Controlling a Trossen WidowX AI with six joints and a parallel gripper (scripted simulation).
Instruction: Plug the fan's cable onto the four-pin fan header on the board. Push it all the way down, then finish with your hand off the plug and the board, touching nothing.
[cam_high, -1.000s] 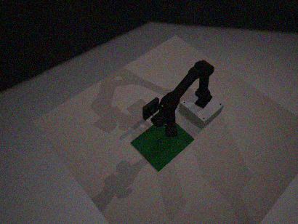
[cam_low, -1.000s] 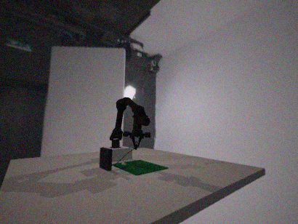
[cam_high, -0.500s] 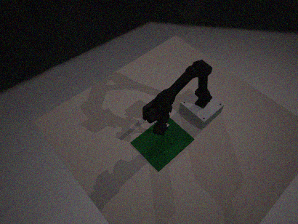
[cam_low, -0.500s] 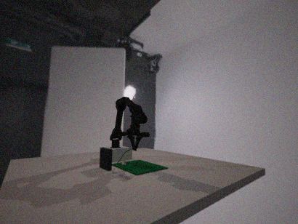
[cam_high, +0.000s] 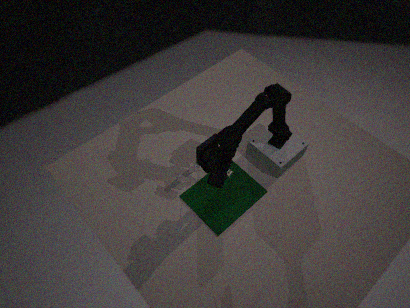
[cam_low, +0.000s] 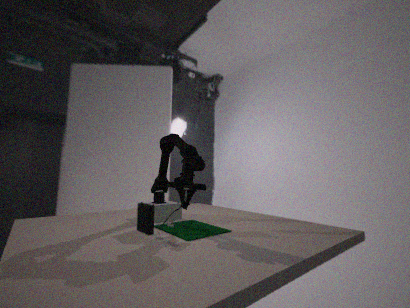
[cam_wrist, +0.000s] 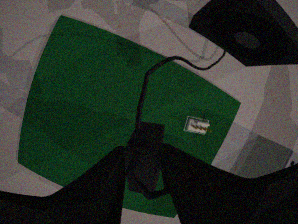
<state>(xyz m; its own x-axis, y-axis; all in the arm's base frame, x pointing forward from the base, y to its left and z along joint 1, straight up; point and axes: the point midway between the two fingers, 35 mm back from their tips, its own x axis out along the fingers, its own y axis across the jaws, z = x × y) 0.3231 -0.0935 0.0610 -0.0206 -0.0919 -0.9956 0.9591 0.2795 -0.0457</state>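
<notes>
My gripper tip is now 1 cm short of the green board, 4 cm to the right of it and 13 cm above it. Round my gripper tip: fan plug 1 cm behind, 1 cm to the left, 1 cm below; then black fan 11 cm behind, 13 cm to the right, 6 cm below; then four-pin fan header 9 cm behind, 12 cm below.
</notes>
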